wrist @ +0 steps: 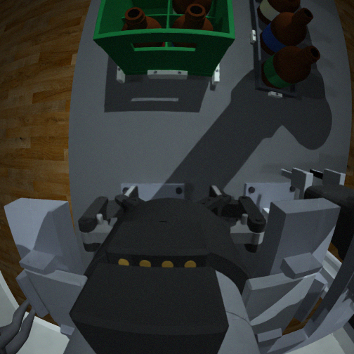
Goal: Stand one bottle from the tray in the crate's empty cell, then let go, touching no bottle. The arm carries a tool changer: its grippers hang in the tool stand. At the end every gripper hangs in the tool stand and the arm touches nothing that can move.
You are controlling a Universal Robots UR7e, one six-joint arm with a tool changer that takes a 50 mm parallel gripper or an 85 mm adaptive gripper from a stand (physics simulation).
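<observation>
My gripper (173,194), the dark adaptive one with jointed fingers, sits at the tool stand (306,230) with its fingers spread wide, open and empty. It is well short of the crate and the tray. The green crate (165,64) stands at the top, cut off by the view edge. Brown bottles (136,17) (195,15) fill its two near cells, and another shows behind the right one. No bottle shows in the visible part of the cell behind the left one. The dark tray (258,80) at the top right holds bottles with a green label (295,62), blue label (295,29) and cream label (282,6).
A second, dark gripper (320,182) with pale jaws hangs at the right edge, close beside the stand. Pale stand blocks flank my gripper on both sides. Small white brackets (167,74) border the crate and tray. Wooden floor (35,100) shows at the left.
</observation>
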